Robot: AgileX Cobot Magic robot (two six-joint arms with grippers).
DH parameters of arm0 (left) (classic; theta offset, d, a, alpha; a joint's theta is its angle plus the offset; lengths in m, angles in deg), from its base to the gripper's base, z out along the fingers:
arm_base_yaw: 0 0.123 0 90
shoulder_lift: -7.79 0 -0.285 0
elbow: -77.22 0 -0.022 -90
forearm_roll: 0 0.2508 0 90
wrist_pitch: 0 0 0.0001 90
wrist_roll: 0 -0.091 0 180
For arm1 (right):
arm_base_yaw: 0 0.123 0 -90
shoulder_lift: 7.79 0 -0.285 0
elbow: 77.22 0 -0.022 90
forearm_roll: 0 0.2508 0 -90
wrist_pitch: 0 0 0.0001 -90
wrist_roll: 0 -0.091 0 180
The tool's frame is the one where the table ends.
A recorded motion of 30 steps. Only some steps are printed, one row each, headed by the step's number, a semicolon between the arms.
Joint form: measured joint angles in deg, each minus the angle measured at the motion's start. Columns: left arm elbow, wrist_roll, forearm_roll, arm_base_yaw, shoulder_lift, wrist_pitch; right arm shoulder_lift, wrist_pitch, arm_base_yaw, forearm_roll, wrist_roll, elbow.
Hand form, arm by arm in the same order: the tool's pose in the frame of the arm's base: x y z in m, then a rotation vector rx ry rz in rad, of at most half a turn. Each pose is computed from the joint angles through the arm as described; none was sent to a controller.
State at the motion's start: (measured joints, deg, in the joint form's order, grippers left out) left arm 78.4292 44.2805 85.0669 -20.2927 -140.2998 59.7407; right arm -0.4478 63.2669 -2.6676 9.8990 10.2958 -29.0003
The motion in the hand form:
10: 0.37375 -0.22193 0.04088 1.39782 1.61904 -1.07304; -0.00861 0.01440 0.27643 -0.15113 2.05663 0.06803
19: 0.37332 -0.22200 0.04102 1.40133 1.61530 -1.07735; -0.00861 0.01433 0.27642 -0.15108 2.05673 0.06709
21: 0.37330 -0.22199 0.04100 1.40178 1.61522 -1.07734; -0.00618 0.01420 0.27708 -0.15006 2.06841 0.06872
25: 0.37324 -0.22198 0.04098 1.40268 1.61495 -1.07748; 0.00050 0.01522 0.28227 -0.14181 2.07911 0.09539
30: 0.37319 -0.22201 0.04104 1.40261 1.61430 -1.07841; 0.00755 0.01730 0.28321 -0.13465 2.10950 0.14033
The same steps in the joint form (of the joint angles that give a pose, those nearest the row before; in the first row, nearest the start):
10: 0.11 0.00 0.80 0.00 0.00 0.24; 0.00 0.00 0.00 0.00 0.01 0.00
19: 0.11 0.00 0.98 0.00 0.00 0.48; 0.00 0.00 0.00 -0.05 0.00 0.00
21: 0.11 0.00 1.01 0.00 0.00 0.48; 0.90 -0.17 0.00 -0.04 0.00 -0.06
25: 0.11 0.00 1.05 0.00 0.00 0.49; 3.48 -1.38 0.00 1.03 -0.21 -0.71
30: 0.11 0.00 1.05 0.00 0.00 0.54; 5.93 -1.84 0.00 2.84 -0.41 -0.71

